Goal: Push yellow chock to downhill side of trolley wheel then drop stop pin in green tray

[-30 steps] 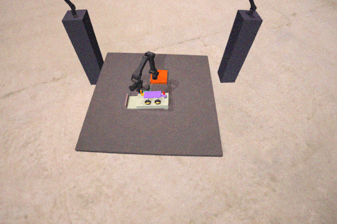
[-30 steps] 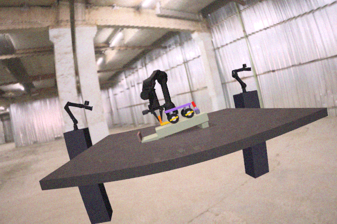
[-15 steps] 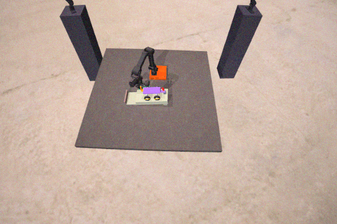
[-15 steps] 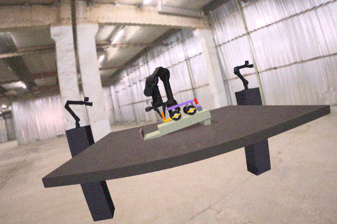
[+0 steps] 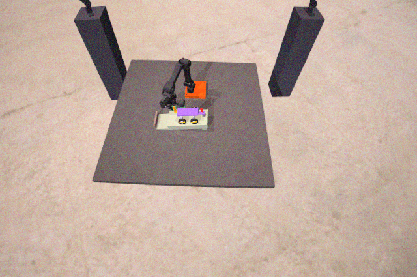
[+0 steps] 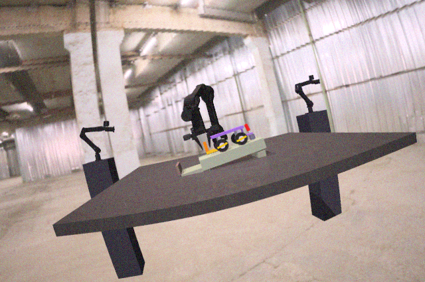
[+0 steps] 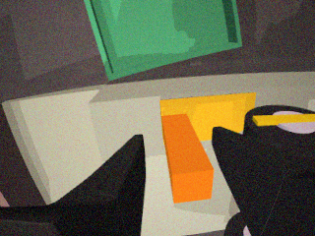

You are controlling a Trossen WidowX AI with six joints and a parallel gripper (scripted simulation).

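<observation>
My gripper tip is now 2 cm to the right of the yellow chock and 1 cm above it. From my gripper tip the other things lie so: purple trolley (11 cm to the left, 7 cm ahead, 3 cm above); brown bar (16 cm to the right, 6 cm below, 5 cm ahead); red-headed stop pin (22 cm to the left, 6 cm ahead, 4 cm above).
</observation>
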